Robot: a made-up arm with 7 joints.
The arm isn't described. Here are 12 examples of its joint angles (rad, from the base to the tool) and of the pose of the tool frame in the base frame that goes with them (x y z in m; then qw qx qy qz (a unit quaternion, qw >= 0)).
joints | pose
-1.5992 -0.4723 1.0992 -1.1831 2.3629 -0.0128 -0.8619 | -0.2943 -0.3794 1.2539 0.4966 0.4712 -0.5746 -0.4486
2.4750 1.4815 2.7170 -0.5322 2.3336 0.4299 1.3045 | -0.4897 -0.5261 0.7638 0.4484 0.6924 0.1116 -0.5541
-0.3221 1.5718 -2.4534 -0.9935 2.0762 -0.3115 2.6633 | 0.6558 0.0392 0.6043 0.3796 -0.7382 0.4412 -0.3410
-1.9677 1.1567 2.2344 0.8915 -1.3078 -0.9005 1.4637 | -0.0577 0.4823 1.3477 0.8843 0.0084 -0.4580 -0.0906
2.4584 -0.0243 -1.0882 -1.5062 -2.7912 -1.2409 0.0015 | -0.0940 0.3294 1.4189 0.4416 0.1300 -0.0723 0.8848
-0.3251 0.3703 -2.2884 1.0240 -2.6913 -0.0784 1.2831 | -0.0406 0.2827 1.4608 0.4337 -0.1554 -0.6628 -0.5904
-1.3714 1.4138 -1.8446 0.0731 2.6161 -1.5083 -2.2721 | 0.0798 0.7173 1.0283 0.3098 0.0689 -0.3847 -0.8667
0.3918 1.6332 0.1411 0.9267 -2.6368 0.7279 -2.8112 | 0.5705 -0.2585 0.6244 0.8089 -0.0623 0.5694 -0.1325
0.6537 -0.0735 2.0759 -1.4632 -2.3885 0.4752 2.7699 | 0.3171 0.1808 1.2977 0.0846 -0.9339 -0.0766 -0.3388
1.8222 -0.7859 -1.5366 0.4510 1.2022 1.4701 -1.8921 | 0.1693 0.3061 1.4413 0.8111 0.5185 -0.2683 -0.0367
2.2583 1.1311 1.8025 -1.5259 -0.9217 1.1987 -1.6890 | -0.1114 -0.5391 1.0272 0.3563 0.6954 0.0393 -0.6229
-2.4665 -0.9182 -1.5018 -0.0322 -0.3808 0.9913 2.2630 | 0.4204 -0.3713 1.3492 0.1556 0.5638 -0.6098 0.5348
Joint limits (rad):
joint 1: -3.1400..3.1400
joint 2: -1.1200..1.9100
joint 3: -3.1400..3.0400
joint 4: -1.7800..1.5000
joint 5: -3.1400..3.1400
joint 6: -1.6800..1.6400
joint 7: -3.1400..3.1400
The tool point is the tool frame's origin. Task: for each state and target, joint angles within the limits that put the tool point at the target. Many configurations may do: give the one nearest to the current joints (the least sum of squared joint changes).
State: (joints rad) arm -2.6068 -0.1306 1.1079 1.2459 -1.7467 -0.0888 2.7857
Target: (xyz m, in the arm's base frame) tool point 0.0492 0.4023 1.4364
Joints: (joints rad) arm -2.4339 0.1859 1.1039 1.0337 -1.7511 -0.1348 2.7861
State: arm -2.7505 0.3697 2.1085 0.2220 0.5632 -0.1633 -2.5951
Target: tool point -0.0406 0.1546 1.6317
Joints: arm -2.7324 0.3048 2.1077 0.3598 0.5547 -0.1156 -2.6000
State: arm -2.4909 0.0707 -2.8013 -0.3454 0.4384 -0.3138 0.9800
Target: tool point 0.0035 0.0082 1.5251
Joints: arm -2.4983 -0.5516 -3.1057 -0.9060 0.3863 -0.7304 0.9499
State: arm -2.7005 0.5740 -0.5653 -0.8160 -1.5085 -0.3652 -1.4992
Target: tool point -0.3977 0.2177 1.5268
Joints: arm -2.9340 0.6331 -0.5802 -0.3327 -1.4903 -0.3567 -1.5035
